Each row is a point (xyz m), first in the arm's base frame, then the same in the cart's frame.
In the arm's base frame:
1: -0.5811 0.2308 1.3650
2: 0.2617 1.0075 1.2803
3: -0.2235 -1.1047 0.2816
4: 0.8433 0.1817 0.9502
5: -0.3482 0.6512 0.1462
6: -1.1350 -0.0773 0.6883
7: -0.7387 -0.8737 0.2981
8: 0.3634 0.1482 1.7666
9: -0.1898 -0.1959 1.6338
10: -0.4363 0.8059 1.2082
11: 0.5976 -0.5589 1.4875
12: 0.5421 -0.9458 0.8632
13: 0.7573 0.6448 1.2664
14: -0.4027 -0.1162 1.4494
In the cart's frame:
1: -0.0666 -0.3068 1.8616
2: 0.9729 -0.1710 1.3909
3: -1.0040 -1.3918 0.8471
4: 0.7716 -1.1106 0.9372
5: -0.0815 0.0956 0.6149
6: -0.8889 -0.1120 1.4802
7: -1.2261 -0.9095 1.0399
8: 0.7003 -0.9936 1.8748
9: 0.0508 -0.9196 1.9960
10: 0.3278 0.0906 1.6109
11: 0.3410 -1.6441 1.5910
12: -0.1547 -1.8128 1.0731
13: 1.1025 -0.7466 1.2197
14: -0.1187 -0.7005 1.9014

